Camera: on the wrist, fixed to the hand. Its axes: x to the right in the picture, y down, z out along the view.
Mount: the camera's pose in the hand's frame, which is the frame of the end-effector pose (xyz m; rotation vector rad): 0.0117 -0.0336 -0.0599 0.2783 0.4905 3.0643
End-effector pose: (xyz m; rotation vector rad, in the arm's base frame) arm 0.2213 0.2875 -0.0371 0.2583 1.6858 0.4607
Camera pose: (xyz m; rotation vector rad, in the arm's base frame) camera 0.1635 0.2532 -0.0555 -1.9793 -0.0429 -1.5236
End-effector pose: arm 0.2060 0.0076 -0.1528 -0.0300 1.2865 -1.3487
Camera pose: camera 0.1394 0.0260 -0.1613 1.6724 0.1500 1.2791
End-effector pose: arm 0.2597 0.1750 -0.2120 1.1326 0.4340 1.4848
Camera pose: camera 0.2302 0.2139 -0.2617 -0.3133 0.7295 -1.4162
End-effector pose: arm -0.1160 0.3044 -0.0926 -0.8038 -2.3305 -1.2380
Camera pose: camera -0.1427 0.2426 -0.0745 -1.7049 0.6076 0.4897
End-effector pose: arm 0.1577 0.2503 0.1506 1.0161 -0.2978 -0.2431
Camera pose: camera 0.1878 0.2770 0.0937 -0.1133 -1.0406 2.7403
